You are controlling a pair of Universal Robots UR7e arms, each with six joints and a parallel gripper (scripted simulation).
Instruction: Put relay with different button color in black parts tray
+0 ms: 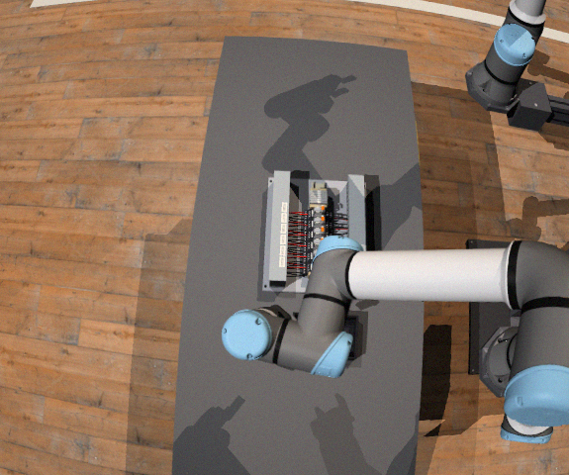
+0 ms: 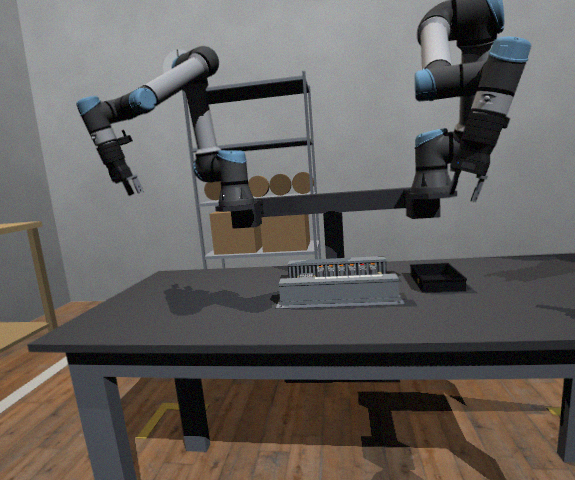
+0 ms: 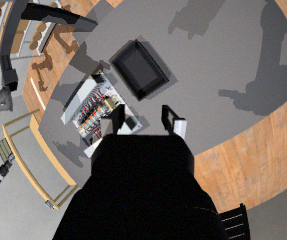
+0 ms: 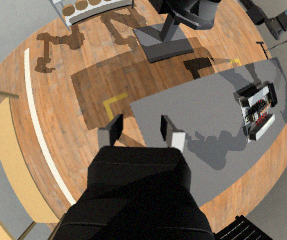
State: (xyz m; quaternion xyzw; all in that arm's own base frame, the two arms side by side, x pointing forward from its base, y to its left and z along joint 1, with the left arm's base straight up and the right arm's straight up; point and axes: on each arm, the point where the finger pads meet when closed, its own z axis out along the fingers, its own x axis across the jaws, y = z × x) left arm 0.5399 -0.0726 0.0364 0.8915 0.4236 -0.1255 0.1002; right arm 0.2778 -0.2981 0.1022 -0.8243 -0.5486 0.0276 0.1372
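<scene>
My left gripper is now 25 cm to the left of the red-button relay, 21 cm above it and 6 cm past it. Also, from my left hand: relay panel (32 cm to the right, 23 cm below, 6 cm behind); then black parts tray (25 cm below, 10 cm behind, 4 cm to the right); then orange-button relay (22 cm to the right, 21 cm below, 6 cm behind).
</scene>
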